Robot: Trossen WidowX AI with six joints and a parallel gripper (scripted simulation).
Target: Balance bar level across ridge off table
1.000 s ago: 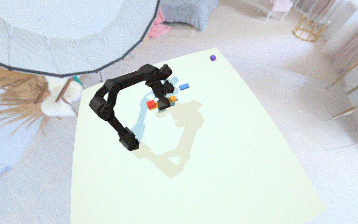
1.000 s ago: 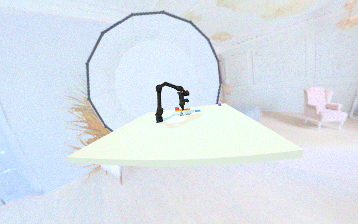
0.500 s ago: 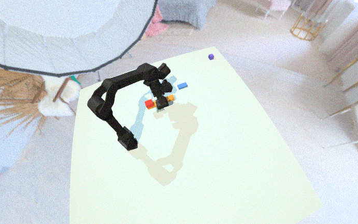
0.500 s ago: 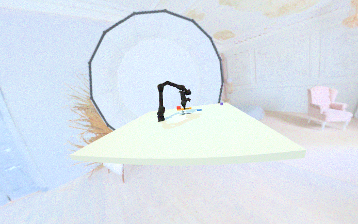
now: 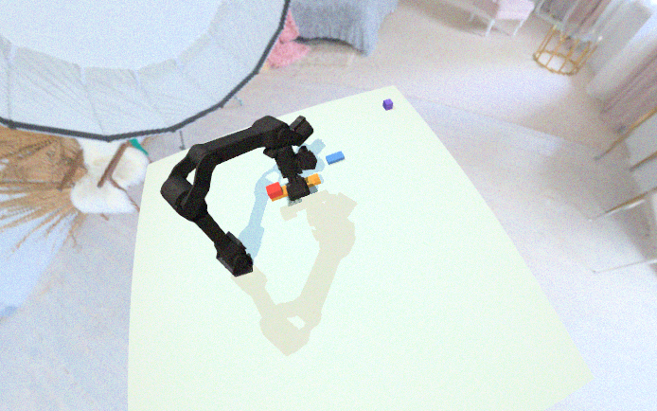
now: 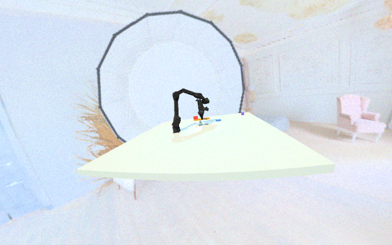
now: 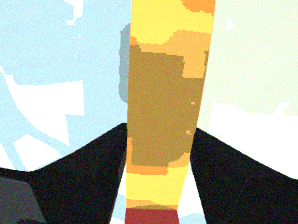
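My gripper tip is 3 cm past the grey-green ridge and 1 cm above it. Round my gripper tip: blue block: 17 cm ahead, 12 cm to the left, 6 cm below; then purple cube: 49 cm ahead, 32 cm to the left, 5 cm below.
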